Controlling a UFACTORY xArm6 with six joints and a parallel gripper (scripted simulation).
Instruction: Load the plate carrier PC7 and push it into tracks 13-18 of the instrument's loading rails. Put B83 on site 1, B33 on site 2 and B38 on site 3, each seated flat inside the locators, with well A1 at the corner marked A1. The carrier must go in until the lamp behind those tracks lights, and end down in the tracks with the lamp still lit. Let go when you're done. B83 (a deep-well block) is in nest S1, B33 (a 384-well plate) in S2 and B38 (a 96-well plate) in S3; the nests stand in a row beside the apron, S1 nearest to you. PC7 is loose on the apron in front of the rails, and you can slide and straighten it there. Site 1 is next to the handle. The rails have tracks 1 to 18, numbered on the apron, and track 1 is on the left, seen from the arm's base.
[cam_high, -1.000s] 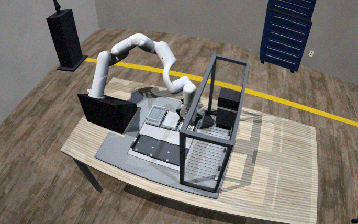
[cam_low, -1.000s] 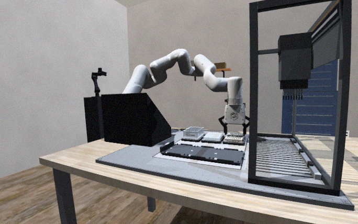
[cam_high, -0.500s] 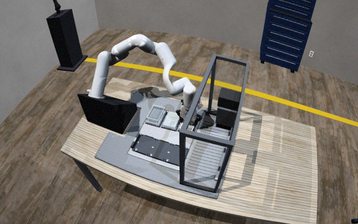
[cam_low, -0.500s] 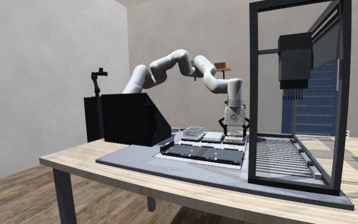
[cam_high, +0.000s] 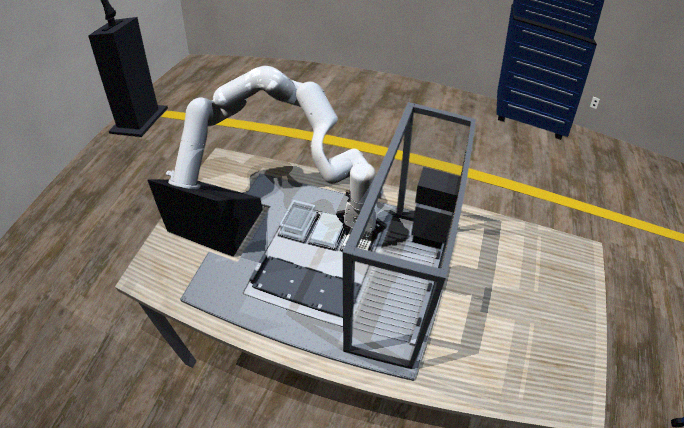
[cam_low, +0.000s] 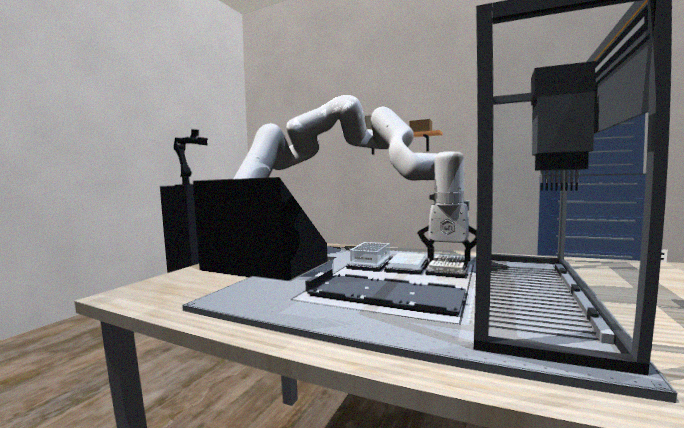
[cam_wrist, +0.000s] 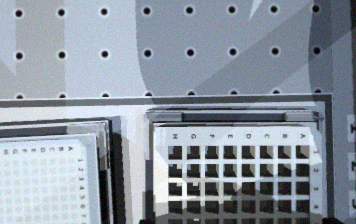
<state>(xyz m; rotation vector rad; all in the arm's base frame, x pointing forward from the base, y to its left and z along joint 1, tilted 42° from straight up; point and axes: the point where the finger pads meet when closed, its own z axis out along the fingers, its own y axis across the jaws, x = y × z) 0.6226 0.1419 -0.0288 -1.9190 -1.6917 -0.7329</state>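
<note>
Right now my hand is 20 mm above the nest s3. From my hand the other things lie so: nest s2: 110 mm behind, 20 mm below; deep-well block B83: 220 mm behind, 10 mm to the left; dark carrier PC7: 120 mm behind, 240 mm to the right, 10 mm below.
</note>
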